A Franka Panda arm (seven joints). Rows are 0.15 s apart.
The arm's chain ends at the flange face. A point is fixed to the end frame.
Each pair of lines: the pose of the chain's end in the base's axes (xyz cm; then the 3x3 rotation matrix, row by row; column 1 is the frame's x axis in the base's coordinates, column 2 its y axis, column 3 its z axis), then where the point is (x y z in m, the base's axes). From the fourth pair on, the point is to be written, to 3 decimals.
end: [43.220 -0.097 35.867], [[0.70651 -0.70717 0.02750], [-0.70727 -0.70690 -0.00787], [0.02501 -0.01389 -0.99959]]
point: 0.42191 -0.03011 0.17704
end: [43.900 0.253 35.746], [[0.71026 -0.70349 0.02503], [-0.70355 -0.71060 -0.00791], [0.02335 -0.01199 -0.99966]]
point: 0.42841 -0.02670 0.17586
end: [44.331 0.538 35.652], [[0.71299 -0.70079 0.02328], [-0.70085 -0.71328 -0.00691], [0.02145 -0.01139 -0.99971]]
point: 0.43251 -0.02373 0.17492
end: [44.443 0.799 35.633], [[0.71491 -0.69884 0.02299], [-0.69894 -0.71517 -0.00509], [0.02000 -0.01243 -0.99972]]
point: 0.434 -0.021 0.175
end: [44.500 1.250 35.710], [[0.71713 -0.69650 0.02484], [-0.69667 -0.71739 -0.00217], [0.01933 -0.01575 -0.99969]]
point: 0.435 -0.016 0.175
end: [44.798 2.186 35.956], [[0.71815 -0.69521 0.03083], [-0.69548 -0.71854 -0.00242], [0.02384 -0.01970 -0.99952]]
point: 0.439 -0.007 0.178
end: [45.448 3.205 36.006], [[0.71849 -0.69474 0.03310], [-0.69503 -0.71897 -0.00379], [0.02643 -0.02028 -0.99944]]
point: 0.446 0.003 0.178
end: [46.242 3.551 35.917], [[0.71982 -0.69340 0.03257], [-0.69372 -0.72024 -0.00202], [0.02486 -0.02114 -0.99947]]
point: 0.454 0.007 0.177
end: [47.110 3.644 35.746], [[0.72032 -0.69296 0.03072], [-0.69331 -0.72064 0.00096], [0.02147 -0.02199 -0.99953]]
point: 0.462 0.009 0.176
